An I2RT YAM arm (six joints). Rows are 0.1 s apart.
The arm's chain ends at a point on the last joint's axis. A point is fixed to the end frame.
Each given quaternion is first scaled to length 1.
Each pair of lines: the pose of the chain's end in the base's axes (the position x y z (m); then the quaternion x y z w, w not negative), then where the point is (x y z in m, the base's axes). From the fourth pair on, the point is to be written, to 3 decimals.
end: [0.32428, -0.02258, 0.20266, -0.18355, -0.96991, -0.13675, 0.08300]
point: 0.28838 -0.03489 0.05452
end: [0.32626, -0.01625, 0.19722, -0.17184, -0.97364, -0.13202, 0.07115]
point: 0.29437 -0.03116 0.04840
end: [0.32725, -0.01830, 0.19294, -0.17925, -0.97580, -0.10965, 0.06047]
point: 0.29682 -0.04006 0.04466
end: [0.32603, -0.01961, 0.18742, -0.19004, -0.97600, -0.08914, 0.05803]
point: 0.294 -0.047 0.040
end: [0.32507, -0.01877, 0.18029, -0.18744, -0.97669, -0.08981, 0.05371]
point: 0.295 -0.046 0.033
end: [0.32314, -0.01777, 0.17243, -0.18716, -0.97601, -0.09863, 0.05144]
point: 0.294 -0.043 0.024
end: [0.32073, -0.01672, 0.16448, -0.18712, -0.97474, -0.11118, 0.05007]
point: 0.293 -0.038 0.016
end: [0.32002, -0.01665, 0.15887, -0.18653, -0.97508, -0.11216, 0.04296]
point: 0.294 -0.038 0.010
